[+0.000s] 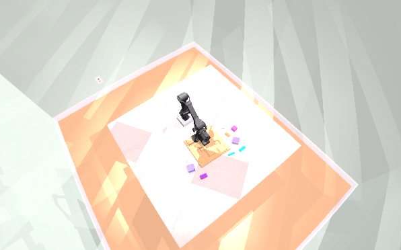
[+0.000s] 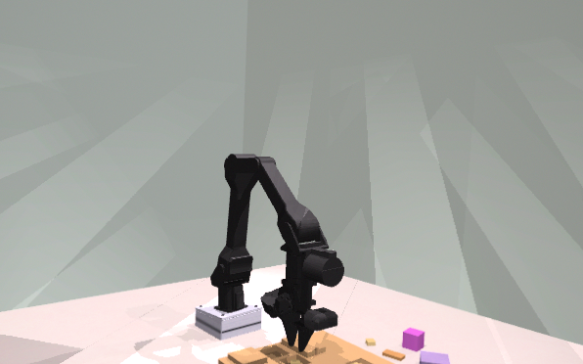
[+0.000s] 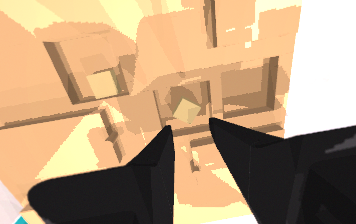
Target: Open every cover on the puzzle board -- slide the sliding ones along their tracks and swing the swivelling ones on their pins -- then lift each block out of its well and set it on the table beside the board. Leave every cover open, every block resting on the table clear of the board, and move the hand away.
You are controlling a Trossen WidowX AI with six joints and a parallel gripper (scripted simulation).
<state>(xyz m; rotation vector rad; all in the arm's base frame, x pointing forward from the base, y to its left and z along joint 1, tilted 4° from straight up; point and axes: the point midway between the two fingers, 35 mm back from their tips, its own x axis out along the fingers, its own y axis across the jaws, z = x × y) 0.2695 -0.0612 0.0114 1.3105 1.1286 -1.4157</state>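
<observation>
Right now the puzzle board is 5 cm ahead of my gripper tip and 3 cm below it. The rest, counted from my gripper tip: blue-violet block: 11 cm ahead, 23 cm to the right, 3 cm below; lilac block: 21 cm ahead, 22 cm to the left, 3 cm below; small orange piece: 11 cm ahead, 22 cm to the left, 4 cm below.
</observation>
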